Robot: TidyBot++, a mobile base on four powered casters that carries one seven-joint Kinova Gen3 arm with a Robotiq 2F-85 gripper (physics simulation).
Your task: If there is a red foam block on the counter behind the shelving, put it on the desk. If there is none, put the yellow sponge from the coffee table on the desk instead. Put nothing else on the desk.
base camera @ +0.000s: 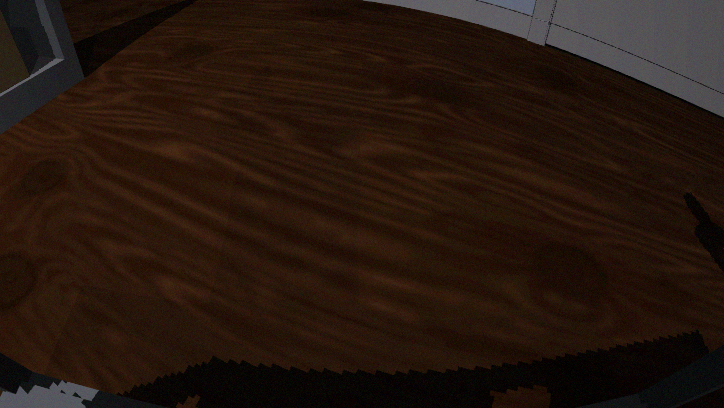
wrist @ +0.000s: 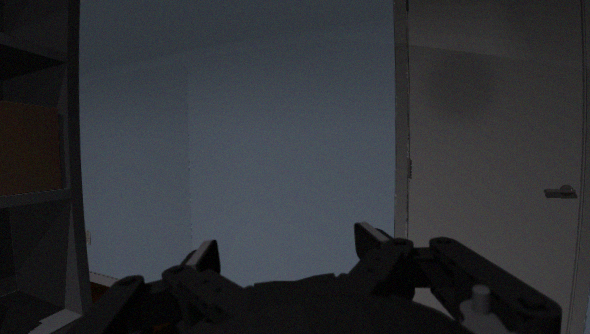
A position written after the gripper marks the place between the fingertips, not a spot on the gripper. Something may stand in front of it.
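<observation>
A white door frame [base camera: 669, 53] is part of the scene, and so is the gripper [wrist: 288, 246].
</observation>
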